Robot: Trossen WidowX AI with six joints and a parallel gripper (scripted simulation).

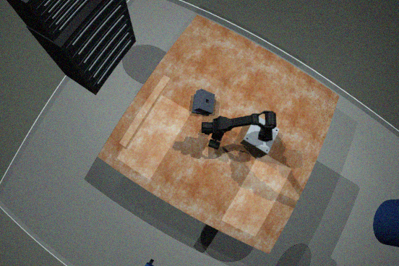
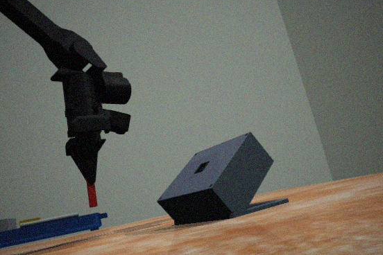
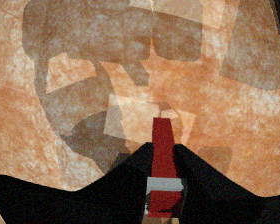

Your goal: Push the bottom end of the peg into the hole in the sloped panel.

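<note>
Now: gripper tip 140 mm short of the blue-grey sloped panel block, 190 mm to the left of it and 50 mm above it. Round my gripper tip: red peg: 20 mm above.
</note>
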